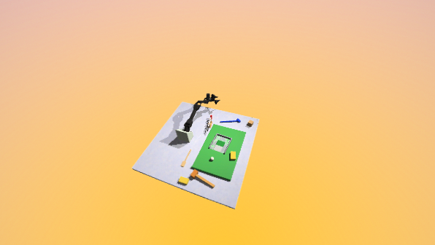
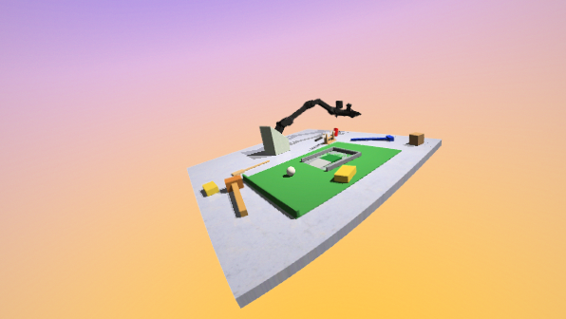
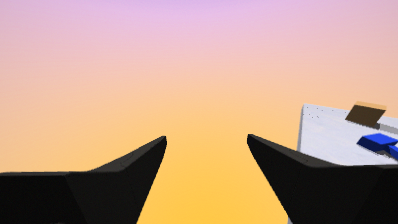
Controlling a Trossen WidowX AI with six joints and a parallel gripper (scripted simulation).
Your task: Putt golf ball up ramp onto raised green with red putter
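My gripper tip is 250 mm short of the blue stick, 320 mm to the left of it and 130 mm above it. Round my gripper tip: brown cube (530 mm ahead, 310 mm to the right, 110 mm below); then red putter (40 mm behind, 450 mm to the right, 90 mm below); then wooden stand (30 mm behind, 440 mm to the right, 110 mm below).
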